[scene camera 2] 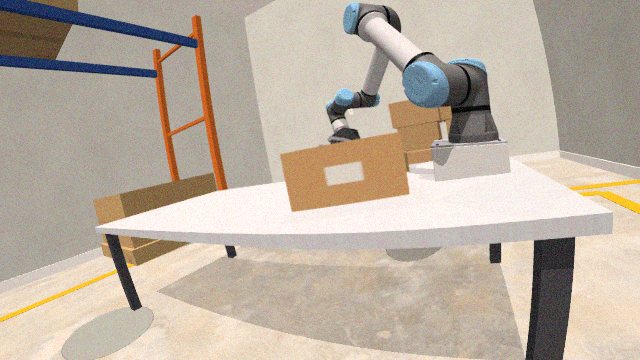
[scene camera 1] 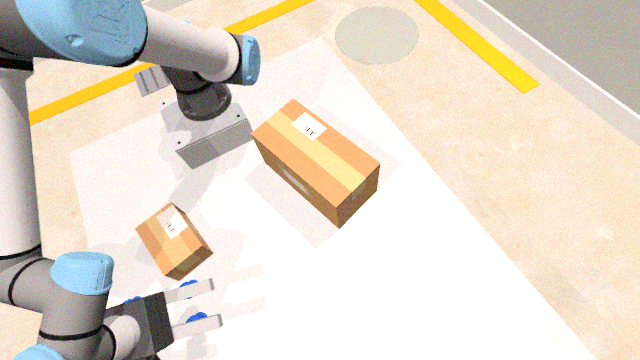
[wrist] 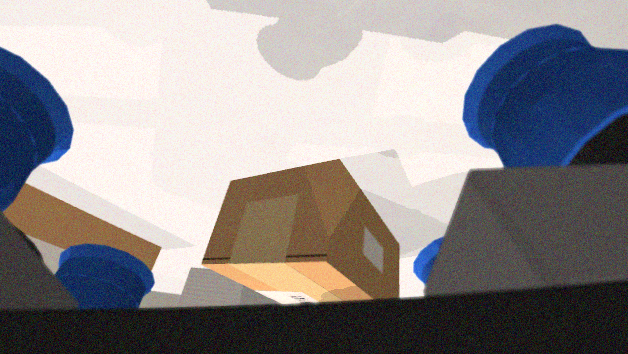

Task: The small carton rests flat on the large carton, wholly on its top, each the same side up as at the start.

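Where they show: end effector, tool point: (scene camera 1: 168, 312) (wrist: 277, 202); arm's base, origin of the base link: (scene camera 2: 473, 140) (scene camera 1: 206, 101).
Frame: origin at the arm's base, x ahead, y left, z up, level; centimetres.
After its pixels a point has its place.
The small carton (scene camera 1: 175, 245) @[y -18.9, x 38.5, z -1.8 cm] (wrist: 265, 225) @[y -18.0, x 42.9, z -4.6 cm] stands on the table, taped top with white label up. It does not show in scene camera 2. The large carton (scene camera 1: 315, 160) @[y 20.1, x 36.6, z 5.7 cm] (scene camera 2: 345, 185) @[y 28.0, x 30.4, z -4.8 cm] (wrist: 90, 226) @[y 12.4, x 31.7, z -7.9 cm] stands apart from it, near the arm's base, its taped and labelled top up and bare. My gripper (scene camera 1: 172, 305) @[y -23.0, x 53.3, z -0.7 cm] (scene camera 2: 344, 136) is open, with no carton on its cups. In scene camera 1 it is beside the small carton, toward the lower edge of the view. In scene camera 2 its cups are hidden behind the large carton. Blue cups (wrist: 105, 275) frame the small carton in the wrist view.
The arm's grey base block (scene camera 1: 220, 145) @[y -1.3, x 12.9, z -5.0 cm] (scene camera 2: 472, 162) @[y 8.1, x 0.9, z -5.4 cm] (wrist: 210, 287) @[y 3.3, x 12.5, z -6.2 cm] stands on the white table (scene camera 1: 400, 280) @[y 27.1, x 67.6, z -9.4 cm] (scene camera 2: 225, 220) @[y 41.0, x 63.4, z -9.4 cm], close to the large carton. Beyond the table are stacked cartons (scene camera 2: 415, 117), more cartons (scene camera 2: 165, 200) at the left, and an orange and blue rack (scene camera 2: 207, 100).
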